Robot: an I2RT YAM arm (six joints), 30 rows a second.
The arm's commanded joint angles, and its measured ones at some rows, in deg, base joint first. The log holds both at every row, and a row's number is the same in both.
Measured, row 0: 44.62 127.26 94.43 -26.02 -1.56 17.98
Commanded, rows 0 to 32: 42.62 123.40 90.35 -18.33 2.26 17.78; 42.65 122.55 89.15 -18.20 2.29 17.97; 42.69 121.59 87.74 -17.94 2.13 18.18; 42.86 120.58 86.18 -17.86 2.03 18.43; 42.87 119.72 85.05 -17.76 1.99 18.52; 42.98 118.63 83.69 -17.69 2.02 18.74; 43.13 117.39 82.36 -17.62 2.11 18.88; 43.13 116.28 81.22 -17.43 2.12 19.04; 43.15 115.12 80.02 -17.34 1.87 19.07; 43.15 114.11 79.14 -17.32 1.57 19.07; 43.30 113.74 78.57 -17.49 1.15 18.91; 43.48 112.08 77.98 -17.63 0.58 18.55; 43.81 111.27 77.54 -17.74 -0.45 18.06; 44.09 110.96 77.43 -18.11 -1.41 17.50; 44.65 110.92 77.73 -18.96 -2.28 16.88; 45.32 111.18 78.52 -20.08 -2.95 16.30; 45.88 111.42 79.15 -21.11 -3.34 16.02; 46.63 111.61 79.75 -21.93 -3.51 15.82; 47.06 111.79 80.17 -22.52 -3.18 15.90; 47.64 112.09 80.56 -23.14 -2.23 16.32; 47.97 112.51 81.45 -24.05 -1.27 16.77; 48.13 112.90 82.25 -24.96 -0.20 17.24; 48.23 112.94 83.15 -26.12 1.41 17.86; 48.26 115.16 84.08 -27.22 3.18 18.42; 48.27 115.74 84.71 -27.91 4.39 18.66; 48.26 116.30 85.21 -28.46 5.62 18.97; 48.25 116.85 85.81 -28.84 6.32 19.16; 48.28 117.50 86.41 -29.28 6.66 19.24; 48.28 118.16 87.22 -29.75 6.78 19.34; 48.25 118.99 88.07 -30.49 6.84 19.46; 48.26 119.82 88.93 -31.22 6.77 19.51; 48.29 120.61 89.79 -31.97 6.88 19.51; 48.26 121.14 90.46 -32.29 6.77 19.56
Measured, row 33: 48.45 119.87 88.42 -29.34 4.97 18.74
